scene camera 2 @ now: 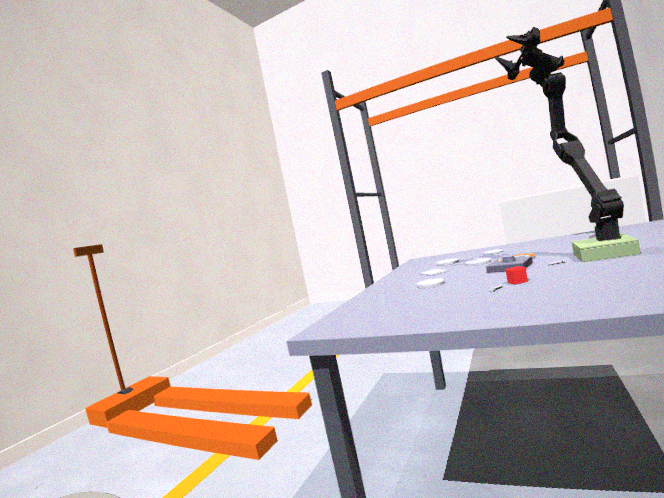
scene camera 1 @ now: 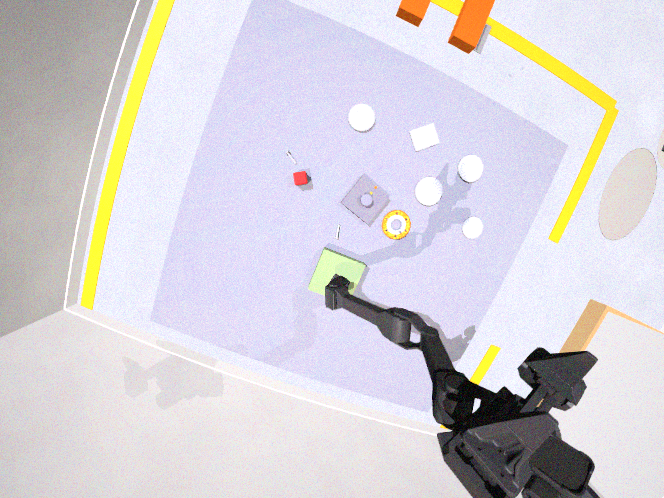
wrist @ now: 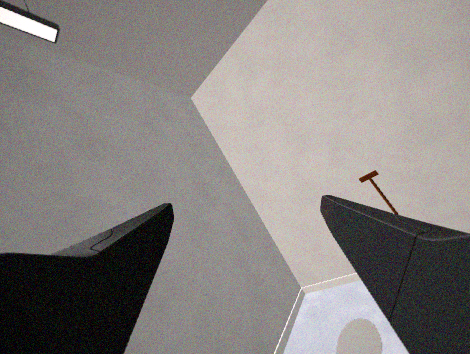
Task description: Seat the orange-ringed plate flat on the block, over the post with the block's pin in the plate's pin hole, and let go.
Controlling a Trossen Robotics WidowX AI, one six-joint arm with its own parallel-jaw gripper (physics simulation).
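Where they show: gripper, fingertip midpoint: (scene camera 2: 500, 47) (scene camera 1: 574, 383) (wrist: 247, 206); arm's base, link origin: (scene camera 2: 609, 238) (scene camera 1: 338, 284).
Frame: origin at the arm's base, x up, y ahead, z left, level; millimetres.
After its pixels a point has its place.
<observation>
The orange-ringed plate (scene camera 1: 407, 225) @[x -36, y 317, z -110 mm] lies on the table beside the grey block, off its right lower corner in scene camera 1; in scene camera 2 it shows partly behind the block. The block (scene camera 1: 353, 201) @[x -22, y 284, z 110 mm] (scene camera 2: 497, 268) @[x -33, y 342, z 135 mm] carries a round post (scene camera 1: 366, 199) @[x -3, y 313, z 77 mm] (scene camera 2: 507, 258) @[x -9, y 312, z 96 mm]. Small yellow and orange marks show near the post; which is the pin is too small to tell. My gripper (scene camera 2: 503, 48) @[x 728, y 217, z -43 mm] (wrist: 247, 206) @[x 728, y 217, z -43 mm] is open and empty, raised high above the table and away from plate and block. The wrist view shows walls and ceiling between the fingers.
A red cube (scene camera 1: 300, 177) @[x -6, y 258, z 309 mm] (scene camera 2: 516, 275) @[x -22, y 253, z 332 mm] and two thin pieces (scene camera 1: 291, 156) @[x -38, y 305, z 376 mm] (scene camera 1: 338, 231) @[x -38, y 165, z 97 mm] lie near the block. White discs (scene camera 1: 361, 117) @[x -35, y 546, z 238 mm] (scene camera 1: 428, 191) @[x -37, y 463, z -108 mm] (scene camera 1: 470, 168) @[x -37, y 621, z -199 mm] (scene camera 1: 472, 227) @[x -39, y 448, z -338 mm] and a white square (scene camera 1: 424, 136) @[x -41, y 618, z 13 mm] lie around. The arm stands on a green base (scene camera 1: 323, 268) @[x 0, y 26, z 78 mm] (scene camera 2: 606, 249) @[x -17, y 16, z 100 mm].
</observation>
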